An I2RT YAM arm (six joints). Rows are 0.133 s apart.
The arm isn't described. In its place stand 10 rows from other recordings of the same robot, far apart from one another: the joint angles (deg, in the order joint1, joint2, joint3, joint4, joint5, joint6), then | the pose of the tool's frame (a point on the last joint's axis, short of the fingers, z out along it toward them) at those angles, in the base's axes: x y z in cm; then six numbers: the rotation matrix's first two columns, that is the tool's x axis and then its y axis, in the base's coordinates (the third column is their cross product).
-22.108 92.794 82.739 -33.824 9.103 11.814 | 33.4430 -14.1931 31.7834 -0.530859 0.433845 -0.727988 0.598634 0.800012 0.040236
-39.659 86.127 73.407 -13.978 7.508 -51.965 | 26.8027 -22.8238 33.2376 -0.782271 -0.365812 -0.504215 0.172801 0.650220 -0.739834
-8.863 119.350 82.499 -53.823 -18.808 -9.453 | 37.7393 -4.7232 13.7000 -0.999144 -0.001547 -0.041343 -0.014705 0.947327 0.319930
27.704 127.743 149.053 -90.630 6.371 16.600 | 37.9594 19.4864 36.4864 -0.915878 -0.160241 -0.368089 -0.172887 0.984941 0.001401
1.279 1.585 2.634 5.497 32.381 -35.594 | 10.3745 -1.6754 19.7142 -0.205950 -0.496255 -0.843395 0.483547 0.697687 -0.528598
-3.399 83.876 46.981 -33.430 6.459 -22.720 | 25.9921 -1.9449 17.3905 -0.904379 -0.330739 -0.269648 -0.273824 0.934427 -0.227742
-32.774 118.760 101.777 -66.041 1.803 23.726 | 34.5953 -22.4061 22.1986 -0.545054 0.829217 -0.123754 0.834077 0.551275 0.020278
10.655 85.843 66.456 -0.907 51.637 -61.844 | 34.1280 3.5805 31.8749 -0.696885 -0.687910 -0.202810 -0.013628 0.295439 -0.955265
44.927 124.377 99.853 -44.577 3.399 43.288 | 32.4299 32.0493 18.1955 -0.954566 0.014605 -0.297641 -0.048736 0.977700 0.204274
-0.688 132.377 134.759 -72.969 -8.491 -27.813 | 47.6559 -0.0466 27.5655 -0.816775 -0.451698 -0.358954 -0.472929 0.880523 -0.031910
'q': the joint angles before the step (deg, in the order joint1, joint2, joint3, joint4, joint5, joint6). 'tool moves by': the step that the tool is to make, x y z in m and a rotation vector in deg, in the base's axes. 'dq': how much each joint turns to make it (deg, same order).
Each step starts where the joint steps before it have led.
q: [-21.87 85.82 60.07 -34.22 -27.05 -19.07]
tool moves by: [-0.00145 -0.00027 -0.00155 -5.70 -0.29 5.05]
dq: [0.07 0.02 -0.02 -0.93 2.06 -7.67]
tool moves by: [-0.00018 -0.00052 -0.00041 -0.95 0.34 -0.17]
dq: [0.00 0.03 0.00 -0.10 0.96 -0.37]
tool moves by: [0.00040 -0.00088 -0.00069 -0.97 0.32 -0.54]
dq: [0.00 0.13 0.00 0.18 1.15 -0.03]
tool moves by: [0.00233 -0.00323 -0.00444 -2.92 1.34 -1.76]
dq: [0.00 0.89 0.00 0.73 3.66 -0.01]
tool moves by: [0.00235 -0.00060 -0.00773 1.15 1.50 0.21]
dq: [0.00 1.53 0.00 -0.27 -0.55 0.06]
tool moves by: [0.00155 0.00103 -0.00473 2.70 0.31 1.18]
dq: [0.00 1.01 0.00 -0.28 -2.67 0.00]
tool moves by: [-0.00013 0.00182 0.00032 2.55 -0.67 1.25]
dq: [0.00 0.02 0.00 -0.31 -2.90 0.00]
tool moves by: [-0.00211 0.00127 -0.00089 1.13 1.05 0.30]
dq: [0.00 0.00 0.00 -1.40 -0.73 0.00]
